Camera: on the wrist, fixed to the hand. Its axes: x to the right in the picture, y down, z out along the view.
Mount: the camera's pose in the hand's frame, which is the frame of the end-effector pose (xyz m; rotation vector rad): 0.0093 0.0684 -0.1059 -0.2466 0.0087 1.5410
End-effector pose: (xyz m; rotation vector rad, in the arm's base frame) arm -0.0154 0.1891 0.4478 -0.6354 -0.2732 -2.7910
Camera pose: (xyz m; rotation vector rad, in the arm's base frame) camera -0.0452 0.0970 0.3665 -0.5093 0.4229 -1.3232
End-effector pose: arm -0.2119 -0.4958 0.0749 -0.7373 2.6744 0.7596
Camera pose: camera -0.2682 -0.5075 0.1875 -1.2974 -2.3467 -1.1088
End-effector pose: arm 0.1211 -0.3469 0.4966 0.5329 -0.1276 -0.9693
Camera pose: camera 0.2133 -0.2842 0.4370 0.0917 -0.3339 0.5227
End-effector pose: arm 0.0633 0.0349 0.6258 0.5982 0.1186 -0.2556
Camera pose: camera 0.0870 0.1478 0.5742 0.3109 -0.3119 1.2381
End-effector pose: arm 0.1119 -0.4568 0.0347 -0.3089 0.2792 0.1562
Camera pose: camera 0.0814 -0.4253 -0.0839 -0.2790 0.4596 1.7173
